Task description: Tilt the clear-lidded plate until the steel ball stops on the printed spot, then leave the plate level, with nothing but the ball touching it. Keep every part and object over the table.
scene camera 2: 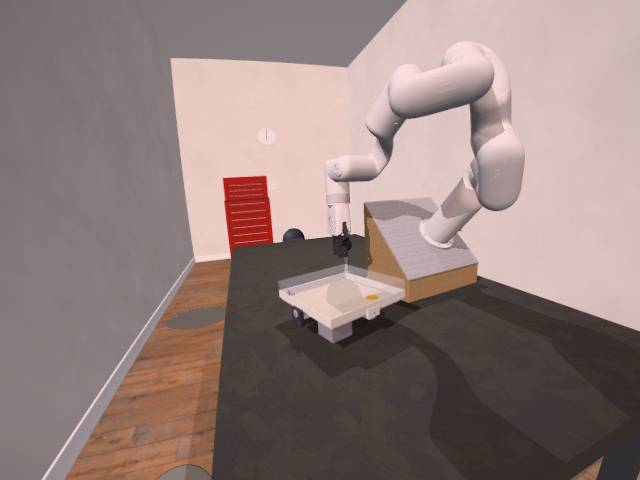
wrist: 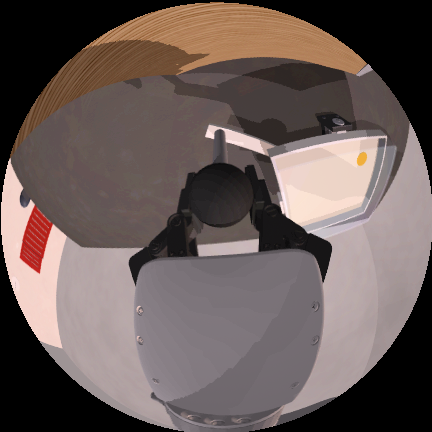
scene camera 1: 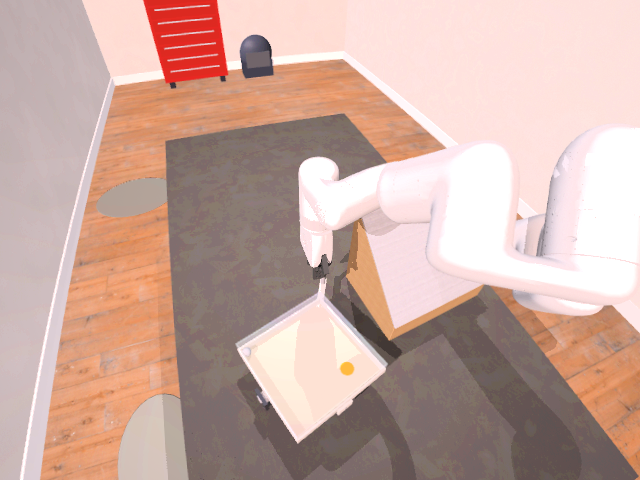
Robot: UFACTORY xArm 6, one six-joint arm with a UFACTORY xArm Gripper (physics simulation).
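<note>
The clear-lidded square plate (scene camera 1: 289, 382) (scene camera 2: 320, 300) (wrist: 320, 200) stands over a grey base (scene camera 2: 334, 332) and looks near level; I cannot judge a slight tilt. The steel ball (scene camera 1: 246, 351) lies in its left corner in scene camera 1, well away from the orange printed spot (scene camera 1: 347, 368) (scene camera 2: 371, 297) (wrist: 361, 158) near the opposite corner. I cannot make out the ball in the wrist view. My gripper (scene camera 1: 321, 269) (scene camera 2: 341, 246) (wrist: 222, 180) is shut on a round black knob, on a thin rod (scene camera 2: 346, 264) (wrist: 220, 147) joined to an arm from the plate's back corner.
A wooden wedge (scene camera 1: 373, 289) (scene camera 2: 385, 248) with a grey sloped top carries my arm's base, right of the plate. A dark round-faced part (scene camera 1: 263, 398) (scene camera 2: 297, 315) sits below the plate's left side. The dark table's left edge runs beside the floor (scene camera 1: 118, 330).
</note>
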